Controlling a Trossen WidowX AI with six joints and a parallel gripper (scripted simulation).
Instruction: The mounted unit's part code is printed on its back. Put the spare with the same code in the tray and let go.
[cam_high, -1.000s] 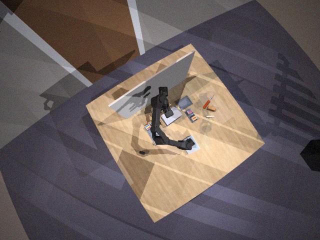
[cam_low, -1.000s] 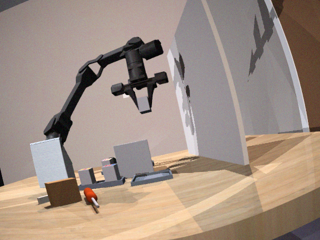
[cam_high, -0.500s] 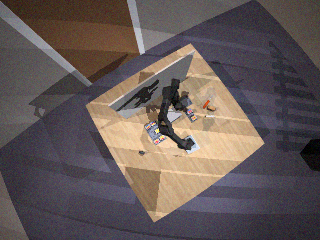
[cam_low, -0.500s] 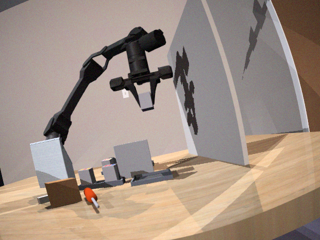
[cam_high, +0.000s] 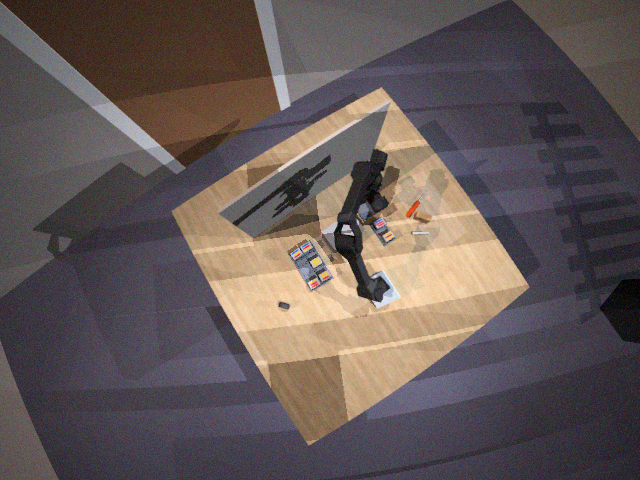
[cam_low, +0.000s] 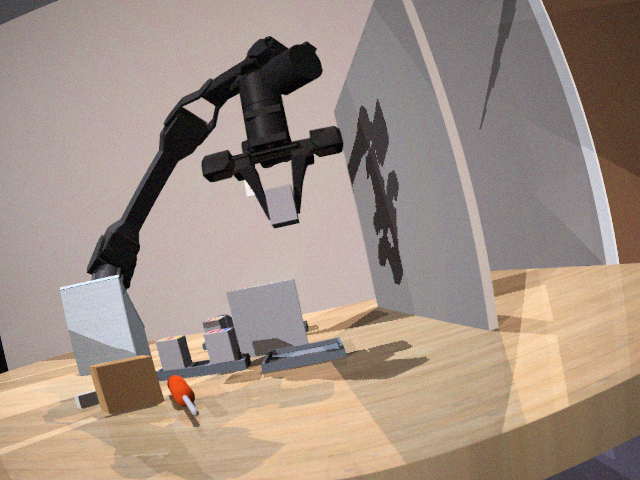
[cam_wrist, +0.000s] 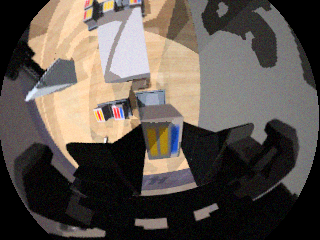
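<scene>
My gripper tip is now 18 cm above the shallow grey tray, 3 cm to the left of it and 2 cm past it. Also, from my gripper tip: pale grey spare (2 cm above); then grey mounted unit (16 cm to the left, 13 cm below, 4 cm behind); then rack (17 cm below, 15 cm behind).
</scene>
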